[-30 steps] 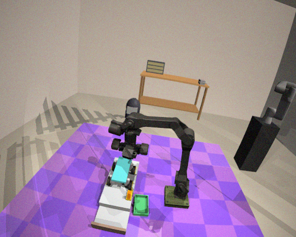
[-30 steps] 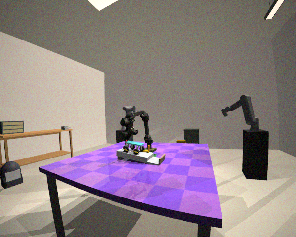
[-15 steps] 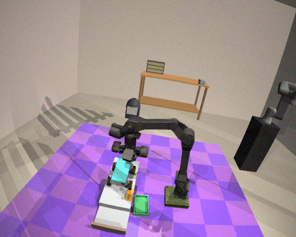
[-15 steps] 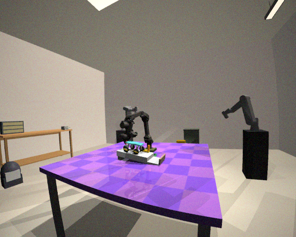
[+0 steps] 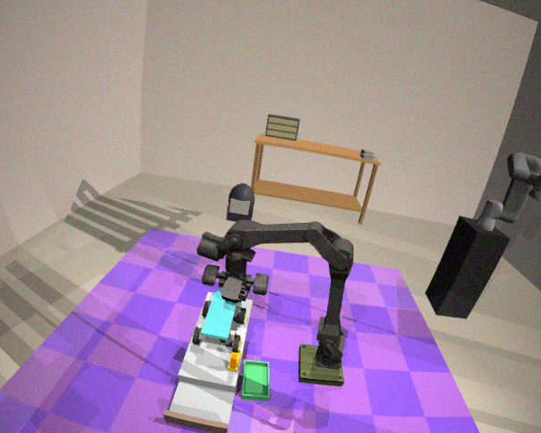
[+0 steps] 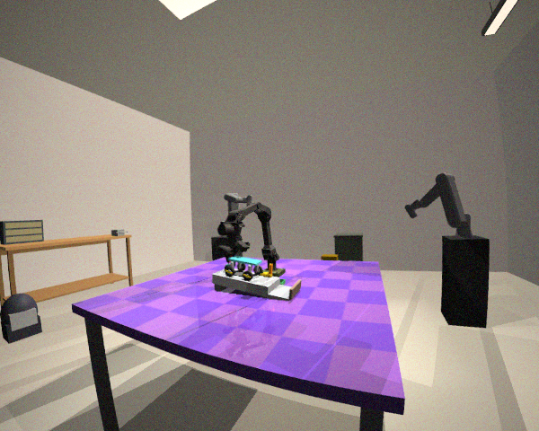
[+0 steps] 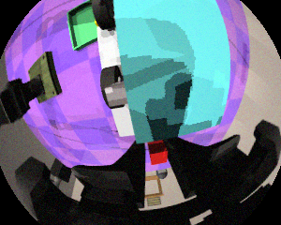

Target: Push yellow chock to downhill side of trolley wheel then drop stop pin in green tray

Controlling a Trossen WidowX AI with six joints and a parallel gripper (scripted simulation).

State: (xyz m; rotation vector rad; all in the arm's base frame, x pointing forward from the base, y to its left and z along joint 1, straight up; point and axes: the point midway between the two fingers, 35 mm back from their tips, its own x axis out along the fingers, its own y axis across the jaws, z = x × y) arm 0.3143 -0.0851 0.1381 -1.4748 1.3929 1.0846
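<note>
The green tray lies 120 mm behind my gripper tip, 200 mm to the left of it and 140 mm below it. The rest, counted from my gripper tip: grey ramp: 10 mm ahead, 110 mm to the left, 80 mm below; trolley: 10 mm ahead, 110 mm to the left, 20 mm below; red-headed stop pin: right at my gripper tip.
</note>
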